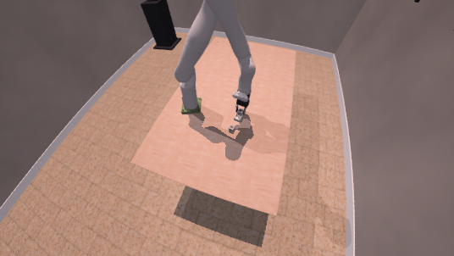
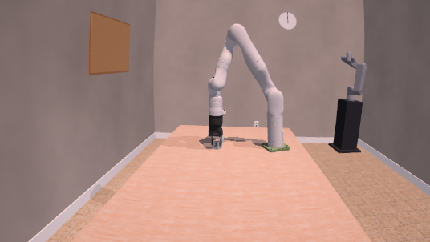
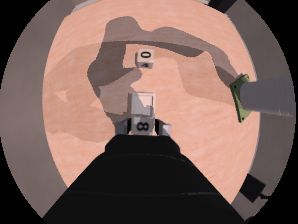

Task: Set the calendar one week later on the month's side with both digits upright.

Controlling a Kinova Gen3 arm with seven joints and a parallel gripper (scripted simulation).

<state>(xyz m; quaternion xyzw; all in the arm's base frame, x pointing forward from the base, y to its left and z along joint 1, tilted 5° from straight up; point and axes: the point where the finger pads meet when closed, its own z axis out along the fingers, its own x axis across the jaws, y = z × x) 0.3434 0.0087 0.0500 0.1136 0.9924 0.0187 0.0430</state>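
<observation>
My gripper is now 3 cm above the tray and 2 cm to the left of it.
</observation>
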